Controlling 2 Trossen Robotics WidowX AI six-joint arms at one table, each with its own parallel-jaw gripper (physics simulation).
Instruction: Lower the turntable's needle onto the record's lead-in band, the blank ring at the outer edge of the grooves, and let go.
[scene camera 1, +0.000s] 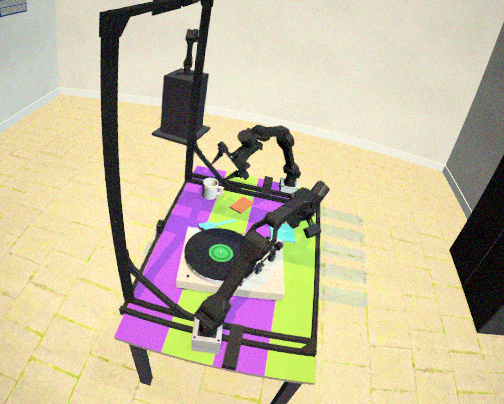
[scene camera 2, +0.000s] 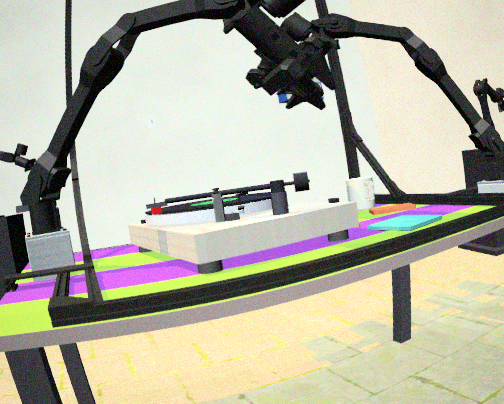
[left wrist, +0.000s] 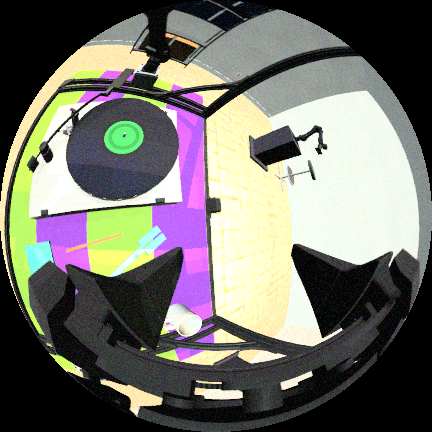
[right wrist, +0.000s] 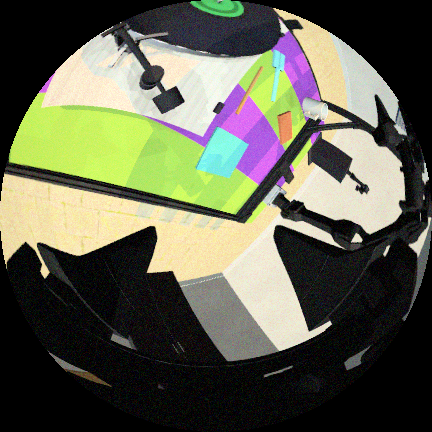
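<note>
The black record with a green label lies on the pale turntable. The tonearm runs beside the record in the right wrist view. Its red headshell shows at its low end; the needle tip is too small to make out. In scene camera 1 my right arm hides much of the tonearm. My left gripper is open and empty, above the table's far end. My right gripper is open and empty, high above the table, away from the tonearm.
A white mug, an orange block, a cyan pad, a cyan spatula and an orange stick lie beyond the turntable. Black frame bars edge the table.
</note>
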